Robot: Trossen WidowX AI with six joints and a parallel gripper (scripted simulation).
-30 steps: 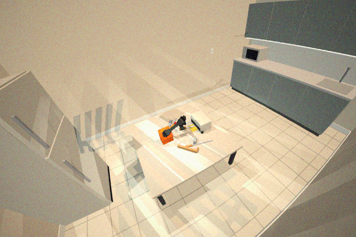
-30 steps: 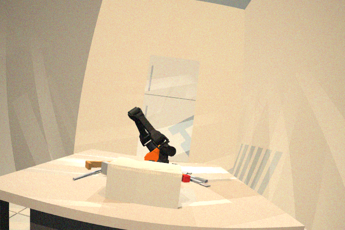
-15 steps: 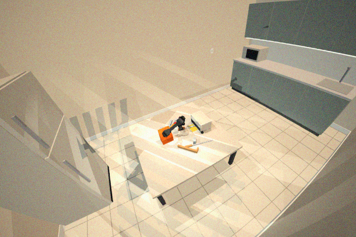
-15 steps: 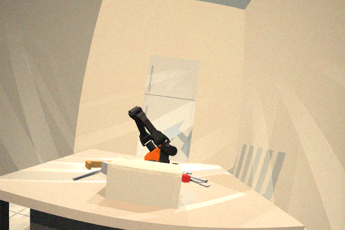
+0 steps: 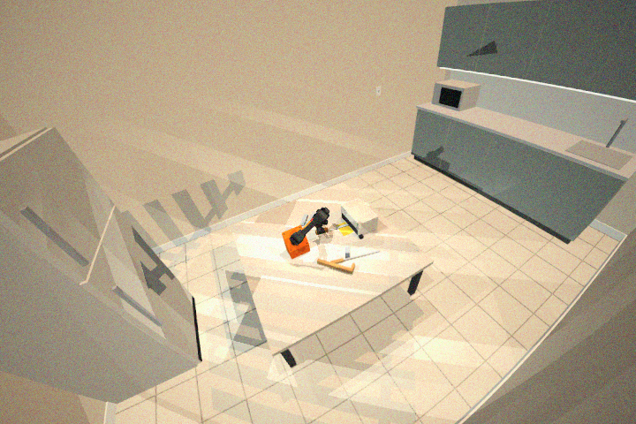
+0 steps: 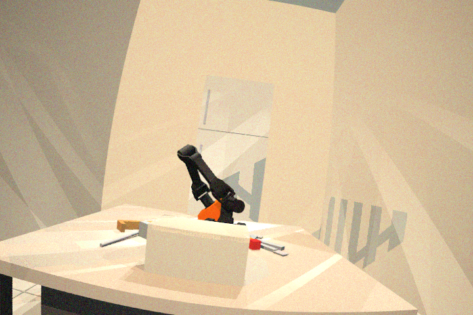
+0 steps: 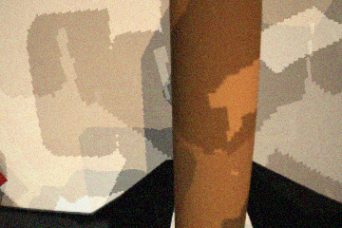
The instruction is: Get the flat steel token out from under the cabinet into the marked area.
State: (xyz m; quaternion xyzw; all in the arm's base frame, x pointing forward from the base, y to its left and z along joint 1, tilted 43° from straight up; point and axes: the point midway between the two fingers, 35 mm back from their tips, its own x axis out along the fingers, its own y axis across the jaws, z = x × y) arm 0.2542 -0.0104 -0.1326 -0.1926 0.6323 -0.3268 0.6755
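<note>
Right now my gripper tip is 14 cm to the right of the red cube, 2 cm short of it and 1 cm below it. Round my gripper tip: yellow-orange block: 10 cm behind, 9 cm to the left, 1 cm above; grey bar: 22 cm to the left, 5 cm behind; small grey block: 34 cm to the right, 7 cm ahead, 3 cm above.
</note>
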